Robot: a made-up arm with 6 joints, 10 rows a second.
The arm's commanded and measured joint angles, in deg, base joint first. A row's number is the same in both.
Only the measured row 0 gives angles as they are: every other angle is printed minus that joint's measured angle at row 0.
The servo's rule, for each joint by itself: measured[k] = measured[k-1] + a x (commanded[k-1-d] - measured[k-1]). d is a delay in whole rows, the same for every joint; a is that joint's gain. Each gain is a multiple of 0.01, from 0.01 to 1. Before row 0 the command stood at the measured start. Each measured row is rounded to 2 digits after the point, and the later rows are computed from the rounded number. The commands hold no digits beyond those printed.
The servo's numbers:
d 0
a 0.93 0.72 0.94 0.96 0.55 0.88
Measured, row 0:
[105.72, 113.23, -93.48, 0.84, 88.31, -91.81]
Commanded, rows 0 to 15:
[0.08, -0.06, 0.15, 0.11, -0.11, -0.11]
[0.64, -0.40, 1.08, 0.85, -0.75, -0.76]
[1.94, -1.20, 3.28, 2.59, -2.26, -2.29]
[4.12, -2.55, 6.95, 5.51, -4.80, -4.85]
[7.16, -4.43, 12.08, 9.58, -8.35, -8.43]
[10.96, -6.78, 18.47, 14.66, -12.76, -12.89]
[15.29, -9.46, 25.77, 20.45, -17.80, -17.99]
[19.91, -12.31, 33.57, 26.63, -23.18, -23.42]
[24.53, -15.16, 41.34, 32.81, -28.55, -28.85]
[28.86, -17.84, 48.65, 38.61, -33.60, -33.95]
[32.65, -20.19, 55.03, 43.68, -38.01, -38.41]
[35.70, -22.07, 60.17, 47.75, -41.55, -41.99]
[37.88, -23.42, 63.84, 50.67, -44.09, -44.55]
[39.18, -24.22, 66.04, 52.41, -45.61, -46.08]
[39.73, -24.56, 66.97, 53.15, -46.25, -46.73]
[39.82, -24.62, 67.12, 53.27, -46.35, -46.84]
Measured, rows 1 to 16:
[0.07, -0.04, 0.14, 0.11, -0.06, -0.10]
[0.60, -0.30, 1.02, 0.82, -0.44, -0.68]
[1.85, -0.95, 3.14, 2.52, -1.44, -2.10]
[3.96, -2.10, 6.72, 5.39, -3.29, -4.52]
[6.94, -3.78, 11.76, 9.41, -6.07, -7.96]
[10.68, -5.94, 18.07, 14.45, -9.75, -12.30]
[14.97, -8.47, 25.31, 20.21, -14.18, -17.31]
[19.56, -11.23, 33.07, 26.37, -19.13, -22.69]
[24.18, -14.06, 40.84, 32.55, -24.31, -28.11]
[28.53, -16.78, 48.18, 38.37, -29.42, -33.25]
[32.36, -19.24, 54.62, 43.47, -34.14, -37.79]
[35.47, -21.28, 59.84, 47.58, -38.22, -41.49]
[37.71, -22.82, 63.60, 50.55, -41.45, -44.18]
[39.08, -23.83, 65.89, 52.34, -43.74, -45.85]
[39.68, -24.36, 66.91, 53.12, -45.12, -46.62]
[39.81, -24.55, 67.11, 53.26, -45.80, -46.81]

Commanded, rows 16 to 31:
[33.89, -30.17, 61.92, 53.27, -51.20, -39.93]
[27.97, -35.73, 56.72, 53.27, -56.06, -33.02]
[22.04, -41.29, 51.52, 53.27, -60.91, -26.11]
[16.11, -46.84, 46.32, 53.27, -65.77, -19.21]
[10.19, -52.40, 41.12, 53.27, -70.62, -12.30]
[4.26, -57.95, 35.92, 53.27, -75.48, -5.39]
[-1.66, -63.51, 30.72, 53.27, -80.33, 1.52]
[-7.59, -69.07, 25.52, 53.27, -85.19, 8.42]
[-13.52, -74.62, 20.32, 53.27, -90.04, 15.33]
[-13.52, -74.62, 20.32, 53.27, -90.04, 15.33]
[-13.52, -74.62, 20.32, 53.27, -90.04, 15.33]
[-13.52, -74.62, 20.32, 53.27, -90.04, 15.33]
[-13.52, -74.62, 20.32, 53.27, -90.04, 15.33]
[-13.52, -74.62, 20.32, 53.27, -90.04, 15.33]
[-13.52, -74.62, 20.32, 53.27, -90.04, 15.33]
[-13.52, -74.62, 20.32, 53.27, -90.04, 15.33]
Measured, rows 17 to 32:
[34.30, -28.60, 62.23, 53.27, -48.77, -40.76]
[28.41, -33.73, 57.05, 53.27, -52.78, -33.95]
[22.49, -39.17, 51.85, 53.27, -57.25, -27.05]
[16.56, -44.69, 46.65, 53.27, -61.94, -20.15]
[10.64, -50.24, 41.45, 53.27, -66.71, -13.24]
[4.71, -55.79, 36.25, 53.27, -71.53, -6.33]
[-1.21, -61.35, 31.05, 53.27, -76.37, 0.58]
[-7.14, -66.91, 25.85, 53.27, -81.22, 7.48]
[-13.07, -72.46, 20.65, 53.27, -86.07, 14.39]
[-13.49, -74.02, 20.34, 53.27, -88.25, 15.22]
[-13.52, -74.45, 20.32, 53.27, -89.23, 15.32]
[-13.52, -74.57, 20.32, 53.27, -89.68, 15.33]
[-13.52, -74.61, 20.32, 53.27, -89.88, 15.33]
[-13.52, -74.62, 20.32, 53.27, -89.97, 15.33]
[-13.52, -74.62, 20.32, 53.27, -90.01, 15.33]
[-13.52, -74.62, 20.32, 53.27, -90.03, 15.33]

